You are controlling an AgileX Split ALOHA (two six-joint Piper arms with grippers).
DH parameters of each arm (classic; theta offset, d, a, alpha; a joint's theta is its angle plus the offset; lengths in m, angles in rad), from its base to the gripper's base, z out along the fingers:
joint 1: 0 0.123 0 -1.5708
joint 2: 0.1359 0 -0.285 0
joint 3: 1.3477 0 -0.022 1.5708
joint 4: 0 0.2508 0 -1.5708
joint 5: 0 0 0.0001 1.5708
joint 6: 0 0.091 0 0
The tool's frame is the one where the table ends.
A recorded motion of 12 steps. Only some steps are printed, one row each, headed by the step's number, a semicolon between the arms.
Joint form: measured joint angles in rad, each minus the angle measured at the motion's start. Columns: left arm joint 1, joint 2, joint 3, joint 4, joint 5, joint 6; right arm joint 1, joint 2, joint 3, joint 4, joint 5, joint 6.
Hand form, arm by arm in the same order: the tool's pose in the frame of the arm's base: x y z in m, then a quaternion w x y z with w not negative. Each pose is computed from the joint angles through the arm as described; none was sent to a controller.
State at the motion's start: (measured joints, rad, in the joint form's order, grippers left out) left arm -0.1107 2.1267 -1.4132 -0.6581 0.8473 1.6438; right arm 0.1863 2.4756 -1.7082 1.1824 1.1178 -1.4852
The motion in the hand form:
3: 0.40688 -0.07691 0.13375 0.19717 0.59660 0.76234 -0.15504; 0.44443 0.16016 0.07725 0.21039 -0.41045 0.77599 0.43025
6: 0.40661 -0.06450 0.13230 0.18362 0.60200 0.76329 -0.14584; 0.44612 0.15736 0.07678 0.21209 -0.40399 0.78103 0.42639
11: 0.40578 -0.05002 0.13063 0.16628 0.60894 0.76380 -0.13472; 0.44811 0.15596 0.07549 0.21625 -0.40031 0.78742 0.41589
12: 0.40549 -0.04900 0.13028 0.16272 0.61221 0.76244 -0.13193; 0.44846 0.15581 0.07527 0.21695 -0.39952 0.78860 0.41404
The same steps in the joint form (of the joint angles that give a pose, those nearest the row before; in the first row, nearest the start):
3: 0.0253 0.0000 0.0000 0.0175 0.0311 0.0000; -0.0013 0.0000 0.0000 0.0000 -0.0029 0.0000
6: 0.0501 0.0000 0.0000 0.0624 0.0443 0.0000; -0.0069 0.0000 0.0000 -0.0009 -0.0135 0.0084
11: 0.0784 0.0000 0.0000 0.1178 0.0599 0.0000; -0.0082 0.0000 0.0000 -0.0062 -0.0391 0.0130
12: 0.0792 0.0000 0.0000 0.1297 0.0610 0.0000; -0.0081 0.0000 0.0000 -0.0070 -0.0438 0.0143

